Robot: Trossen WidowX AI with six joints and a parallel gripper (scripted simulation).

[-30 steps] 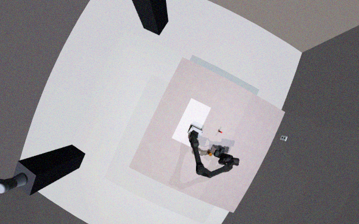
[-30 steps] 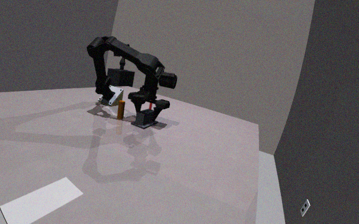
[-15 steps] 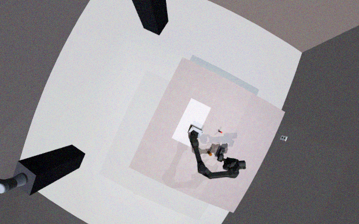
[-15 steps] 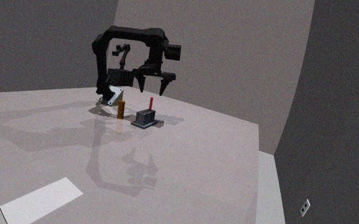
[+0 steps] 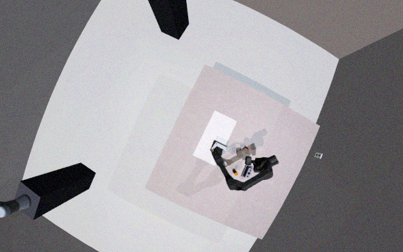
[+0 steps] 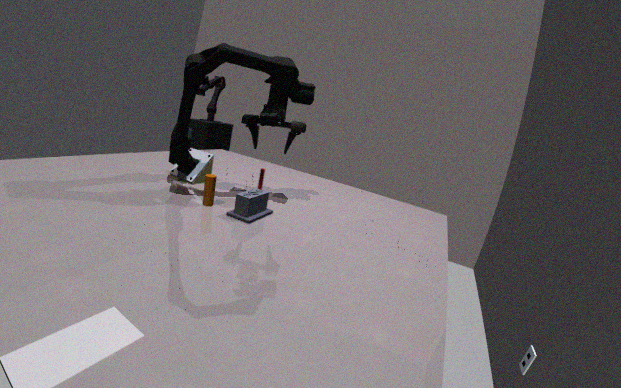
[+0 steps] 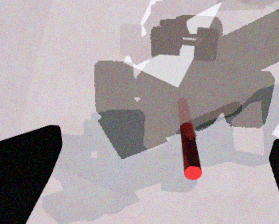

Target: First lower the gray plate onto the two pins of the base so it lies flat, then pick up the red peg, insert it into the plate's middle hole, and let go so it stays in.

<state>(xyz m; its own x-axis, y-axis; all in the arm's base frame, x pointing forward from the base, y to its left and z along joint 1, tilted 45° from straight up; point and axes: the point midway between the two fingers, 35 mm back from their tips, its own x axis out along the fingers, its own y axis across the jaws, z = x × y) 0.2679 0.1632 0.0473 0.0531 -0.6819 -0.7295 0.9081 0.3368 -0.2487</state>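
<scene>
Now: the red peg 50 mm behind my gripper tip, 50 mm to the left of it and 110 mm below it. From my gripper tip the other things lie so: orange cylinder: 40 mm behind, 190 mm to the right, 110 mm below; then base: 70 mm ahead, 140 mm to the right, 140 mm below; then gray plate: 70 mm ahead, 140 mm to the right, 100 mm below.
</scene>
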